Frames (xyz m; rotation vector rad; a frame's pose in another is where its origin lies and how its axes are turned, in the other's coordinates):
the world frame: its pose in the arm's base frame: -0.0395 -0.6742 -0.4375 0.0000 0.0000 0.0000
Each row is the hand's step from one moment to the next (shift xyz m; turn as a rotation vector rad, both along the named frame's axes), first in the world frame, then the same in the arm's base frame.
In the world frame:
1: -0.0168 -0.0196 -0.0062 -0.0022 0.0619 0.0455
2: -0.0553 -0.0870 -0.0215 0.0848 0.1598 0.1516
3: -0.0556 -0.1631 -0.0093 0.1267 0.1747 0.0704
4: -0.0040 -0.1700 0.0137 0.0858 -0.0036 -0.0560
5: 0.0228 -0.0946 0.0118 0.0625 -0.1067 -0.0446
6: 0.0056 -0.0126 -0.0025 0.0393 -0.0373 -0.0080
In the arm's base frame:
1: -0.0168 -0.0196 -0.0062 -0.0022 0.0619 0.0455
2: -0.0553 -0.0870 -0.0215 0.0848 0.1598 0.1516
3: -0.0556 -0.1631 -0.0093 0.1267 0.1747 0.0704
4: -0.0040 -0.1700 0.0137 0.0858 -0.0036 -0.0560
5: 0.0228 -0.0946 0.0118 0.0625 -0.1067 -0.0446
6: 0.0056 -0.0126 -0.0025 0.0393 -0.0373 -0.0080

